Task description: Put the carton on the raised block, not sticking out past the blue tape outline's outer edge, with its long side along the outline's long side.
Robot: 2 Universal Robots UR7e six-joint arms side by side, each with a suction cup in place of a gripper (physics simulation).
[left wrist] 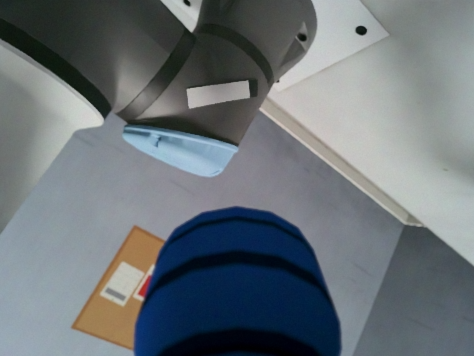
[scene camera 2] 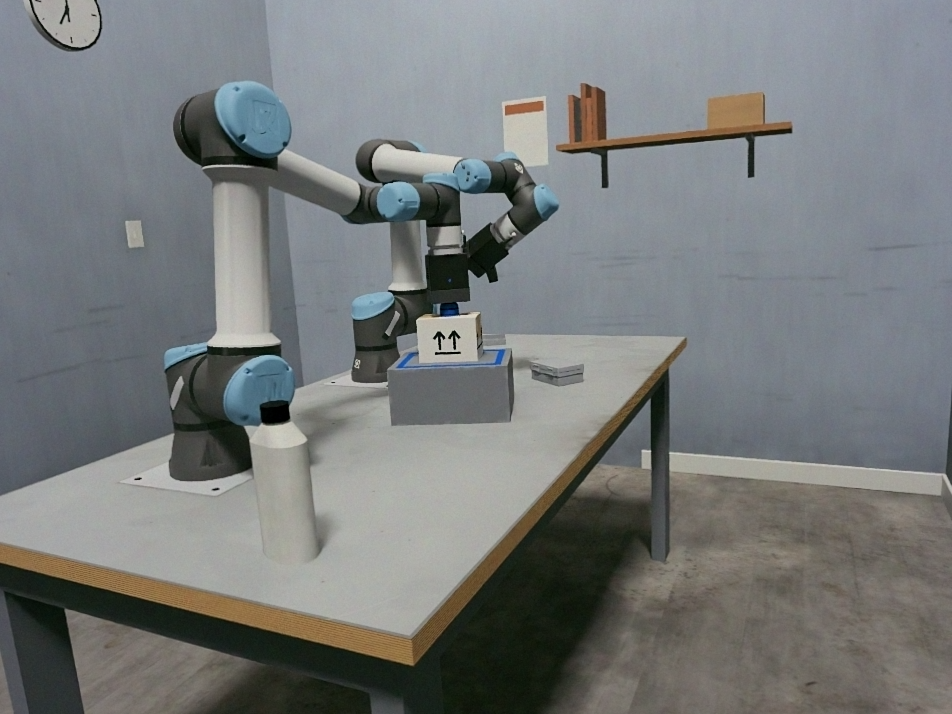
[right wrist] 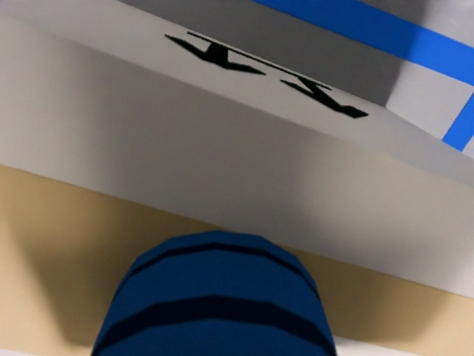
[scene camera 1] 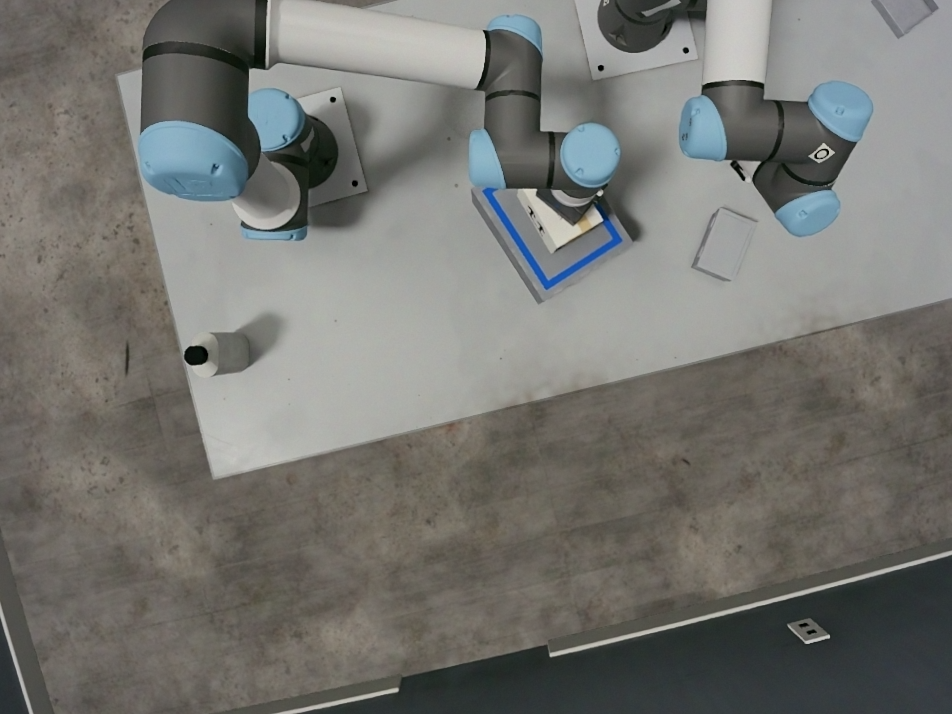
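The white carton (scene camera 1: 559, 232) (scene camera 2: 430, 330) (right wrist: 225, 165) stands upright on the grey raised block (scene camera 1: 535, 247) (scene camera 2: 453, 395) (right wrist: 350, 65). Its arrow-marked long side runs about parallel to a long side of the blue tape outline (scene camera 1: 518, 238) (right wrist: 390, 32), inside it. The carton's far end is hidden under the arm in scene camera 1. My right gripper (scene camera 2: 449, 308) (right wrist: 215, 300) points straight down, its blue cup pressed on the carton's top. My left gripper (left wrist: 237, 300) is tilted in the air behind the block, with nothing on its cup; its tip is hidden in scene camera 2.
A white bottle with a black cap (scene camera 1: 229, 353) (scene camera 2: 286, 491) stands near the table's left edge. A flat grey box (scene camera 1: 725, 244) (scene camera 2: 557, 374) lies right of the block. Another grey piece (scene camera 1: 905, 11) (scene camera 2: 494, 338) lies farther back.
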